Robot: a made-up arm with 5 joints.
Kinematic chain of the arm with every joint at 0, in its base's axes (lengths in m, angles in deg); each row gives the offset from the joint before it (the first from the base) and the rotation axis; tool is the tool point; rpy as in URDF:
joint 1: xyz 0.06 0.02 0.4 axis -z
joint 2: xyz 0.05 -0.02 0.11 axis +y
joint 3: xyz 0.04 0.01 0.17 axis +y
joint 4: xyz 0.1 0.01 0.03 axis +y
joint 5: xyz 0.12 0.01 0 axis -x
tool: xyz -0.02 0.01 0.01 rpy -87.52 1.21 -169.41
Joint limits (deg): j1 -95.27..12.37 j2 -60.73..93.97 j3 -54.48..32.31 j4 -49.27..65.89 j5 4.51..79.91
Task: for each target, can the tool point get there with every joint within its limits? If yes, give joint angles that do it. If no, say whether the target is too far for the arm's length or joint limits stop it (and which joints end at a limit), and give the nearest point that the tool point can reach.
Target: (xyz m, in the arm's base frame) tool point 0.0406 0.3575 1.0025
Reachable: no: too far | nearest point 0.0461 0.2613 0.8376 | short by 0.191 m
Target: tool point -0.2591 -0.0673 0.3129
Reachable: no: joint limits stop it (at a limit: joint 1, joint 2, joint 3) | nearest point 0.0283 0.1011 0.3407 | short by 0.334 m
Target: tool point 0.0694 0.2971 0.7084
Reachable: yes | joints -83.26 -1.86 -7.76 23.49 24.13
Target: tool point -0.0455 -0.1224 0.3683
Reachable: no: joint limits stop it (at a limit: joint 1, joint 2, joint 3) | nearest point 0.0284 0.0993 0.3626 | short by 0.234 m
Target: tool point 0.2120 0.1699 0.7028
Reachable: yes | joints -38.68 -19.26 3.06 42.44 13.32
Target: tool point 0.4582 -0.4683 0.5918
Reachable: no: too far | nearest point 0.4775 -0.0503 0.5788 | short by 0.419 m
